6 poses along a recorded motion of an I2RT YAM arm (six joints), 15 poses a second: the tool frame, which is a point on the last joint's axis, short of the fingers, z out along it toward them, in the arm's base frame.
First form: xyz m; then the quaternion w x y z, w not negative.
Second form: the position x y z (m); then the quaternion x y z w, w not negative. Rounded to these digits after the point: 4 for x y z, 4 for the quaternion.
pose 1, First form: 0.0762, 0.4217, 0.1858, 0.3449, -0.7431, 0.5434, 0.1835
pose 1, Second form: 0.0762, 0.4217, 0.1858, -0.7431, 0.5434, 0.1835, 0.3449
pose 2, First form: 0.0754, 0.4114, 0.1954, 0.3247, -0.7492, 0.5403, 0.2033
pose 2, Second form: 0.0754, 0.4114, 0.1954, -0.7492, 0.5403, 0.2033, 0.3247
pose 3, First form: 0.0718, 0.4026, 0.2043, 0.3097, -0.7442, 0.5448, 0.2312
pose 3, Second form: 0.0718, 0.4026, 0.2043, -0.7442, 0.5448, 0.2312, 0.3097
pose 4, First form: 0.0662, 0.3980, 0.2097, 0.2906, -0.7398, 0.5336, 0.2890
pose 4, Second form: 0.0662, 0.3980, 0.2097, -0.7398, 0.5336, 0.2890, 0.2906
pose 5, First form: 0.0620, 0.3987, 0.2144, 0.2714, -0.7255, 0.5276, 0.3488
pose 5, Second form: 0.0620, 0.3987, 0.2144, -0.7255, 0.5276, 0.3488, 0.2714
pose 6, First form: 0.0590, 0.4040, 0.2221, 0.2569, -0.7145, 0.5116, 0.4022
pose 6, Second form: 0.0590, 0.4040, 0.2221, -0.7145, 0.5116, 0.4022, 0.2569
